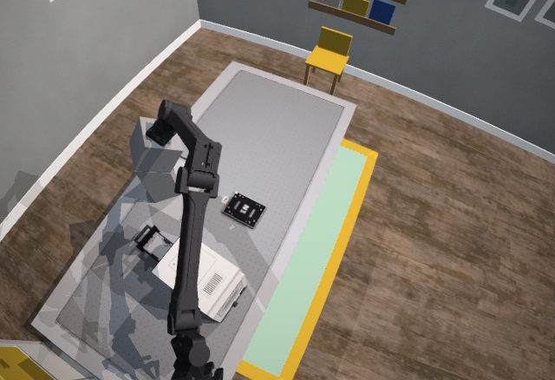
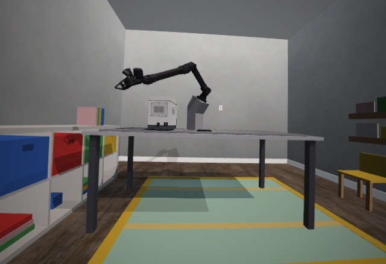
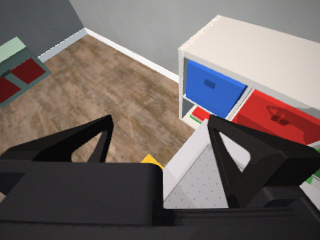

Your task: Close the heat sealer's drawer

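Right now my hand is 47 cm past the dark sealer drawer, 34 cm to the right of it and 26 cm above it.
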